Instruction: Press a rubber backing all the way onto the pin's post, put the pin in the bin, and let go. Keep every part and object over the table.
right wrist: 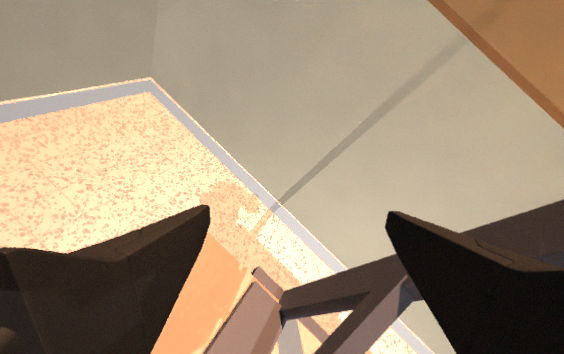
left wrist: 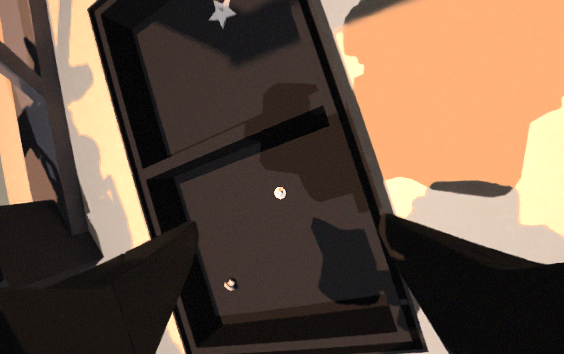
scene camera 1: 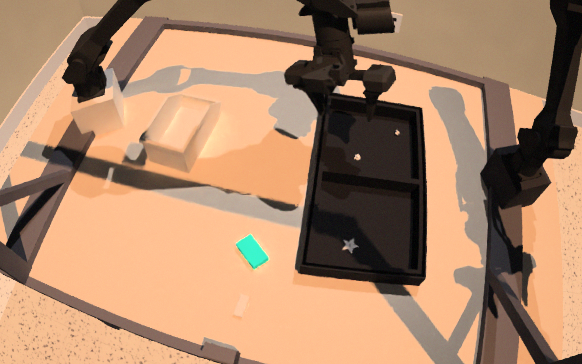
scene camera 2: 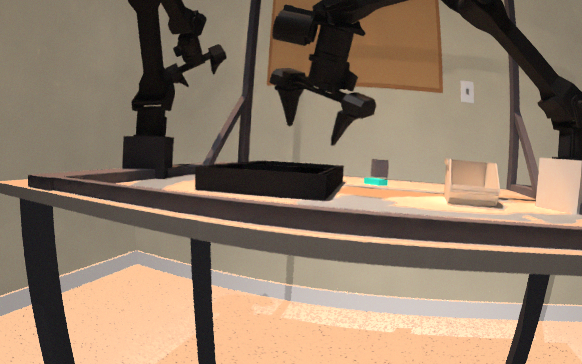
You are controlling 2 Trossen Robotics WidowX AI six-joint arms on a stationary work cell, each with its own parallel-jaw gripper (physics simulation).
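Places are measured from the left arm's base along level axes (x back, y right, z up), in metres.
Pixels of known places: left gripper, fingertip midpoint: (left wrist: 289, 226) (scene camera 1: 345, 117) (scene camera 2: 310, 134); right gripper, fingertip midpoint: (right wrist: 299, 216) (scene camera 2: 200, 79); left arm's base at its link origin: (scene camera 1: 91, 88); right arm's base at its link origin: (scene camera 1: 524, 165).
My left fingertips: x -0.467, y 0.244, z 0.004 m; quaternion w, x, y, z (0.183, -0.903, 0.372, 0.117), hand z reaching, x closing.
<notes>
Ahead of a thing's pixels: the offset from my left fingertips to its top centre. "pt": to the spot under its first point.
The silver star-shaped pin @(dx +0.054, dy +0.195, dz -0.084 m) (scene camera 1: 350, 245) (left wrist: 222, 13) lies in one compartment of the black tray @(dx -0.024, dy +0.090, dz -0.061 m) (scene camera 1: 360, 276) (scene camera 2: 260, 181) (left wrist: 310, 322). Two tiny pale rubber backings lie apart in the other compartment: one backing @(dx -0.024, dy +0.028, dz -0.087 m) (scene camera 1: 357, 157) (left wrist: 280, 192) nearer the divider, the other backing @(dx -0.127, dy -0.004, dz -0.084 m) (scene camera 1: 397, 132) (left wrist: 230, 284) nearer the end wall. The beige bin @(pt dx +0.324, dy -0.055, dz -0.047 m) (scene camera 1: 165, 152) (scene camera 2: 472, 195) stands on the table at the left in scene camera 1. My left gripper (scene camera 1: 345, 116) (scene camera 2: 312, 134) (left wrist: 289, 226) is open and empty, above the backings' compartment. My right gripper (scene camera 2: 201, 79) (right wrist: 299, 216) is open and empty, raised high near its base.
A teal block @(dx +0.214, dy +0.157, dz -0.086 m) (scene camera 1: 252, 251) (scene camera 2: 375, 181) lies on the table beside the tray. A white block @(dx +0.467, dy -0.244, dz -0.004 m) (scene camera 1: 100, 117) (scene camera 2: 559, 185) stands at the left arm's base. A small pale strip @(dx +0.257, dy +0.245, dz -0.091 m) (scene camera 1: 241, 306) shows near the table's front edge. A dark frame (scene camera 1: 502, 110) runs around the table.
</notes>
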